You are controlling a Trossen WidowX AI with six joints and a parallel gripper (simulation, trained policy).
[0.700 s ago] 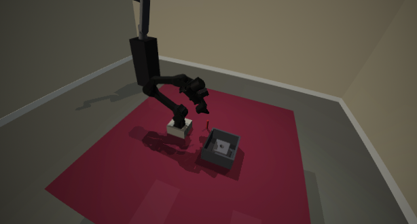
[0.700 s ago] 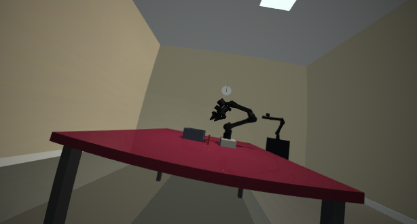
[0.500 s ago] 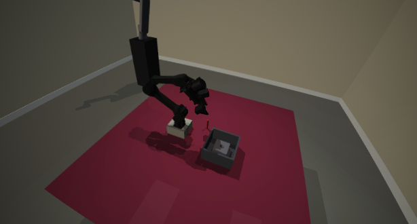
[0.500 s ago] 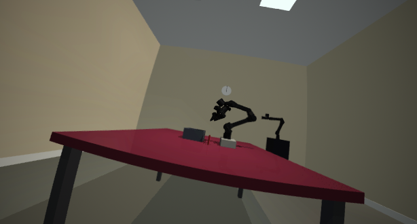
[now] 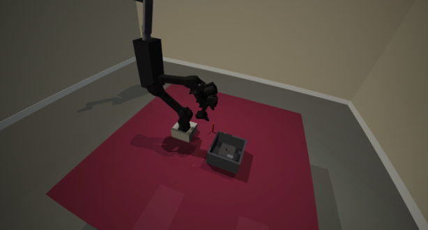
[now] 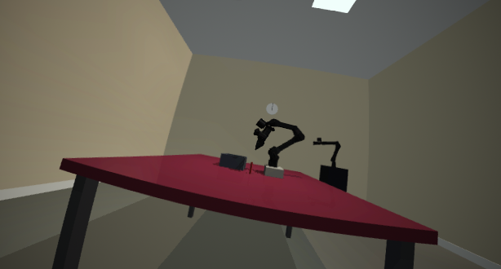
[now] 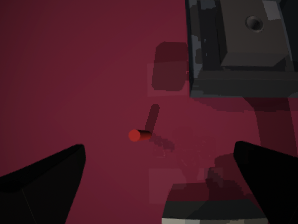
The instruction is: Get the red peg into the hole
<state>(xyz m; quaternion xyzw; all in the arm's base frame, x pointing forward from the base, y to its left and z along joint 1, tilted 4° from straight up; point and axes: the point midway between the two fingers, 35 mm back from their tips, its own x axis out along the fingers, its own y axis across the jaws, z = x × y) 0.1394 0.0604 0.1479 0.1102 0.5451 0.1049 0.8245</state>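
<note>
My gripper tip is 10 mm short of the red peg, 40 mm to the right of it and 140 mm above it. From my gripper tip the other things lie so: grey box 160 mm ahead, 110 mm to the right, 150 mm below; then light grey plate 160 mm ahead, 110 mm to the right, 140 mm below.
</note>
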